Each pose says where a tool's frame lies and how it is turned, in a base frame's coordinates. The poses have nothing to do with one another.
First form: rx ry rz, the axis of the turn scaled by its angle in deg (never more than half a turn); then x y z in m.
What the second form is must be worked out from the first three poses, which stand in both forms.
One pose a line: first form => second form
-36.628 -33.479 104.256 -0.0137 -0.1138 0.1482 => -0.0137 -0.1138 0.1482 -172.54 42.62 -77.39
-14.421 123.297 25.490 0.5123 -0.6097 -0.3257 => 0.5123 -0.6097 -0.3257 28.52 122.23 15.18
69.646 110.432 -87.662 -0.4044 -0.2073 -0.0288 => -0.4044 -0.2073 -0.0288 -102.40 108.96 -37.92
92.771 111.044 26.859 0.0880 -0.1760 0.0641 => 0.0880 -0.1760 0.0641 -8.10 141.17 71.65
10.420 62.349 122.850 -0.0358 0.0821 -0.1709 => -0.0358 0.0821 -0.1709 57.25 50.60 76.22
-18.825 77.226 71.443 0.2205 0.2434 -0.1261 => 0.2205 0.2434 -0.1261 55.73 73.36 28.33
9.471 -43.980 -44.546 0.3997 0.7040 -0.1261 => 0.3997 0.7040 -0.1261 168.70 43.79 144.40
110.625 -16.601 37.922 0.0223 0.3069 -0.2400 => 0.0223 0.3069 -0.2400 -70.36 108.64 126.71
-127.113 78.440 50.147 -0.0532 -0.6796 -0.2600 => -0.0532 -0.6796 -0.2600 116.39 136.83 -0.26
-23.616 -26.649 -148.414 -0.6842 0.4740 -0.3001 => -0.6842 0.4740 -0.3001 62.51 26.20 145.61
